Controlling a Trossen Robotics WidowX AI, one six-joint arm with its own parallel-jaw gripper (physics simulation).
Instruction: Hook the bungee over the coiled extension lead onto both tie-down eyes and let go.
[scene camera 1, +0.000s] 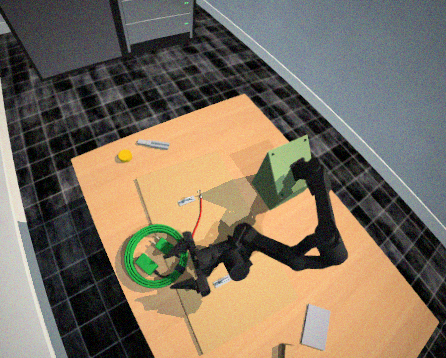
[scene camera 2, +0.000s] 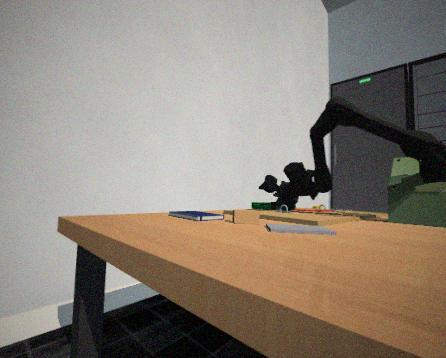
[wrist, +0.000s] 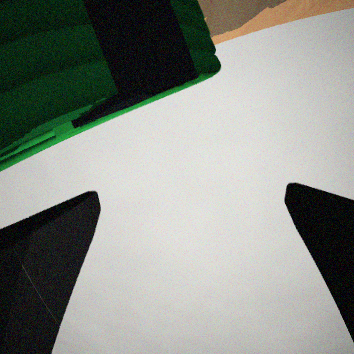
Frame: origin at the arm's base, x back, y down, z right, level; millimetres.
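Where they show: gripper, fingertip midpoint: (scene camera 1: 166, 272) (scene camera 2: 266, 191) (wrist: 193, 196); arm's base at its link origin: (scene camera 1: 299, 169) (scene camera 2: 436, 175).
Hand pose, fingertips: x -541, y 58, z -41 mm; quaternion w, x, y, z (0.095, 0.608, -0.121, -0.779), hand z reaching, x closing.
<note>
Things, the pixels of their centre, and the offset from my fingertips. Level surfaces: height alone.
- green coiled extension lead at the middle of its body: (wrist: 40, 120) (scene camera 1: 156, 255) (scene camera 2: 273, 205) dx -4, dy +61, dz +70 mm
- red bungee at the middle of its body: (scene camera 1: 196, 225) dx +157, dy +72, dz +91 mm
- upper tie-down eye at the middle of its body: (scene camera 1: 186, 199) dx +175, dy +62, dz +188 mm
- lower tie-down eye at the middle of its body: (scene camera 1: 223, 280) dx +133, dy +62, dz -109 mm
- board at its surface level: dy +76 mm
- yellow disc at the middle of its body: (scene camera 1: 125, 156) dx +63, dy +78, dz +481 mm
- grey metal tool at the middle of its body: (scene camera 1: 153, 143) dx +185, dy +81, dz +483 mm
- grey slab at the middle of its body: (scene camera 2: 297, 228) (scene camera 1: 316, 326) dx +301, dy +84, dz -399 mm
- wooden block at the middle of its body: (scene camera 2: 245, 216) (scene camera 1: 287, 355) dx +170, dy +72, dz -396 mm
- blue book at the middle of its body: (scene camera 2: 195, 215) dx +16, dy +81, dz -419 mm
The green coiled extension lead (scene camera 1: 129, 256) (scene camera 2: 260, 205) (wrist: 40, 60) lies at the board's left edge, with green plug and socket ends inside the ring. The red bungee (scene camera 1: 200, 216) runs from a small metal hook beside the upper tie-down eye (scene camera 1: 186, 200) towards the coil; its other end is hidden behind the gripper. Whether the hook is in the eye is too small to tell. The lower tie-down eye (scene camera 1: 221, 281) (scene camera 2: 284, 207) is beside the arm. My gripper (scene camera 1: 170, 268) (scene camera 2: 273, 196) (wrist: 193, 196) is open and empty, tilted low over the coil's right part.
The board (scene camera 1: 240, 311) lies under the arm. A green wedge-shaped stand (scene camera 1: 289, 167) is at the right. A yellow disc (scene camera 1: 125, 156) and a grey metal tool (scene camera 1: 153, 145) lie at the far left. A grey slab (scene camera 1: 316, 327) (scene camera 2: 300, 229), a wooden block (scene camera 2: 246, 216) and a blue book (scene camera 2: 192, 215) lie on the table.
</note>
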